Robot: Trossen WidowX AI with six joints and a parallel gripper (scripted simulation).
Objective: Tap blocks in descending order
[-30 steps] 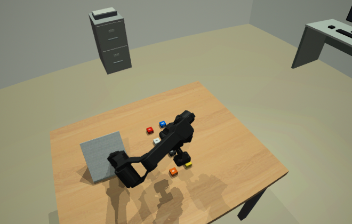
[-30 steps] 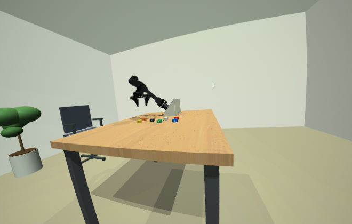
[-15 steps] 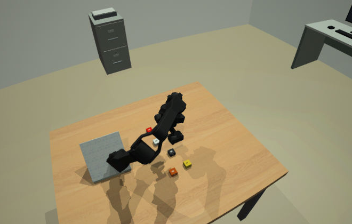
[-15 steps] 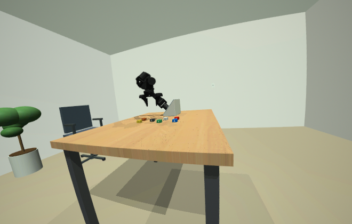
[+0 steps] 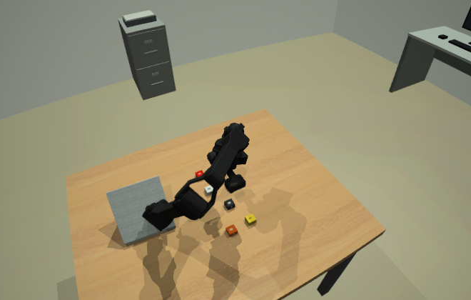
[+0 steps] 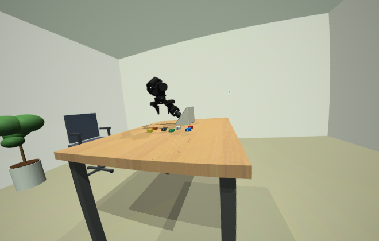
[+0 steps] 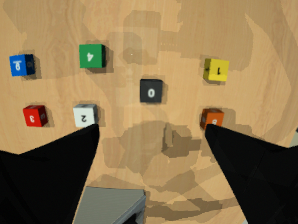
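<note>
Right now the blue block is 20 mm ahead of my gripper tip, 200 mm to the left of it and 110 mm below it. From my gripper tip the other things lie so: black block 10 mm ahead, 10 mm to the right, 110 mm below; then white block 50 mm behind, 90 mm to the left, 110 mm below; then green block 40 mm ahead, 80 mm to the left, 110 mm below.
</note>
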